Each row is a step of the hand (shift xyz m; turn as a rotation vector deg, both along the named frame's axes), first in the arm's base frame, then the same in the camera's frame.
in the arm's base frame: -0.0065 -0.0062 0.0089 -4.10 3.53 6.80
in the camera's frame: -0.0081 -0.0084 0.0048 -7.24 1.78 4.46
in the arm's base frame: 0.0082 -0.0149 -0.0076 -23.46 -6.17 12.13
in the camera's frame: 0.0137 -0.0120 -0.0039 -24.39 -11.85 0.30
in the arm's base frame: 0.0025 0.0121 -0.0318 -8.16 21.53 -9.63
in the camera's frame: 0.0129 0.0166 -0.0269 -7.88 20.85 -11.23
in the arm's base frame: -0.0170 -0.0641 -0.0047 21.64 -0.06 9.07
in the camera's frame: 0.0011 -0.0648 -0.0146 15.26 2.55 17.64
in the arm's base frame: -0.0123 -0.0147 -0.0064 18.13 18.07 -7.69
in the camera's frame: -0.0049 -0.0156 -0.0118 15.22 21.89 1.89
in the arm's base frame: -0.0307 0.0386 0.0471 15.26 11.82 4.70
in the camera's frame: -0.0553 0.0257 0.0306 8.87 13.59 11.46
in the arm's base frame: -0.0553 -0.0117 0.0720 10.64 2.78 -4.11
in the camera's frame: -0.0763 -0.0311 0.0398 10.48 5.17 1.11
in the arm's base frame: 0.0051 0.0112 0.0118 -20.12 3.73 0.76
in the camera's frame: -0.0029 0.0102 0.0133 -18.86 -0.05 -7.98
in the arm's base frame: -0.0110 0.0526 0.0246 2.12 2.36 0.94
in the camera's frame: -0.0316 0.0459 0.0197 0.95 2.55 1.88
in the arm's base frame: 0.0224 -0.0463 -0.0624 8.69 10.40 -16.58
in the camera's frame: 0.0561 -0.0326 -0.0483 12.32 13.95 -10.58
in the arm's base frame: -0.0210 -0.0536 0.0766 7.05 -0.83 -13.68
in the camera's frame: -0.0389 -0.0665 0.0570 12.13 2.32 -9.22
